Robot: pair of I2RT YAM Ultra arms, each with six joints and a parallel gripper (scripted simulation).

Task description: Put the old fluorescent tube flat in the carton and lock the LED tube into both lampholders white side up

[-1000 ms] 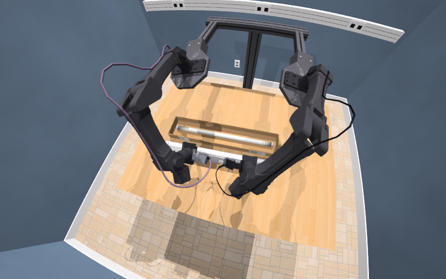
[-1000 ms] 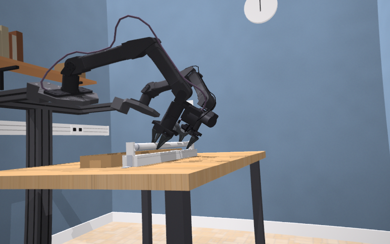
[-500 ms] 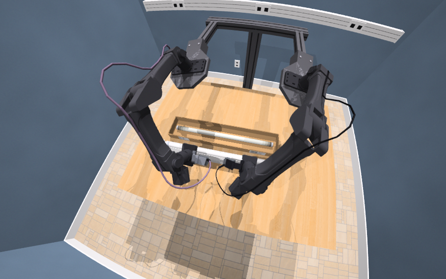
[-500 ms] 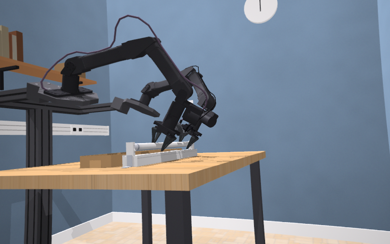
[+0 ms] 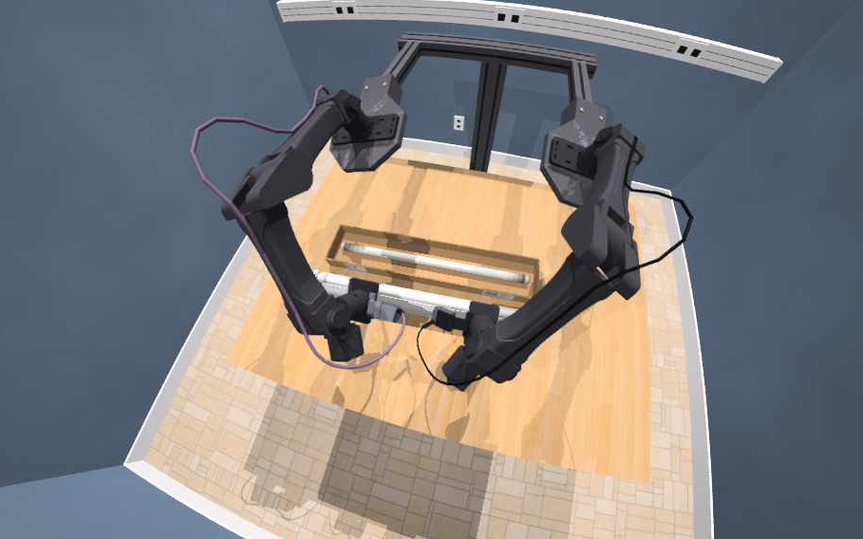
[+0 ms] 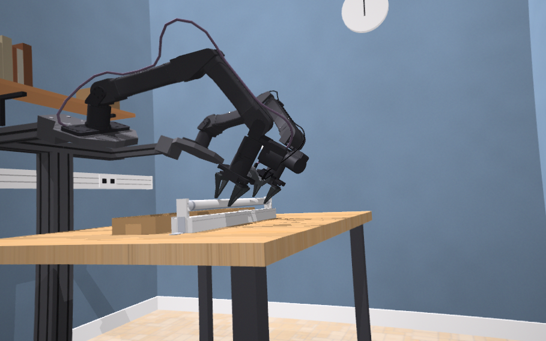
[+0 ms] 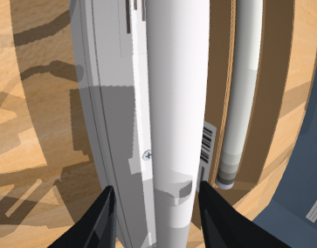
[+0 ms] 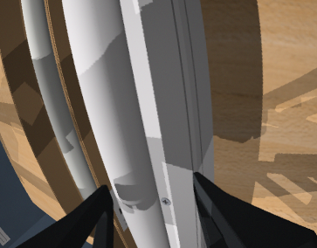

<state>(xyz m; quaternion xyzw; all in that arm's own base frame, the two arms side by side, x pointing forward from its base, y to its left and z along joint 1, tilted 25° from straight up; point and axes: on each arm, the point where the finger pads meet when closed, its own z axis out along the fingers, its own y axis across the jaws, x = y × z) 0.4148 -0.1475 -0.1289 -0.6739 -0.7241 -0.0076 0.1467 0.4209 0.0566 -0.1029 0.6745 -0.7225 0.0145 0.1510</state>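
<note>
My right hand is 120 mm to the right of the LED tube, 20 mm past it and 10 mm above it. Also, from my right hand: light fixture (120 mm to the left, 20 mm below, 20 mm behind); then brown carton (160 mm behind, 120 mm to the left, 50 mm below); then old fluorescent tube (160 mm behind, 120 mm to the left, 60 mm below).
</note>
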